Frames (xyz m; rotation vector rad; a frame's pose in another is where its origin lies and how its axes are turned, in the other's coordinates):
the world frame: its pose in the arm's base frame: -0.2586 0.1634 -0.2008 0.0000 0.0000 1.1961
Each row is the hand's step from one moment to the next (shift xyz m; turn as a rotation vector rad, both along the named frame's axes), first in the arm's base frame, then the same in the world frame.
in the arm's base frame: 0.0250 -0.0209 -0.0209 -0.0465 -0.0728 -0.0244
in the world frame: -0.0103 -0.0309 -0.0209 -0.0848 0.0166 -0.0244
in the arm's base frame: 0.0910 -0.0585 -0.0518 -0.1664 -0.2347 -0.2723
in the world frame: -0.0211 -0.1061 -0.0518 -0.2793 0.0690 -0.2723
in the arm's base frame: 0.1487 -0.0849 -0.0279 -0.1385 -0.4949 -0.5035
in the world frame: -0.0246 -0.1695 -0.0279 -0.5113 -0.0522 -0.5035
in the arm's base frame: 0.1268 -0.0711 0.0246 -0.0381 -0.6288 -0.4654
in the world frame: -0.0198 -0.1440 0.0246 -0.5991 -0.1947 -0.4654
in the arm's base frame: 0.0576 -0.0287 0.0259 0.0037 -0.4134 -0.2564
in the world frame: -0.0056 -0.0641 0.0259 -0.3834 -0.1547 -0.2564
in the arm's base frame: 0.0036 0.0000 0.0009 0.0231 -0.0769 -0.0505
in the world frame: 0.0013 -0.0034 0.0009 -0.0631 -0.0496 -0.0505
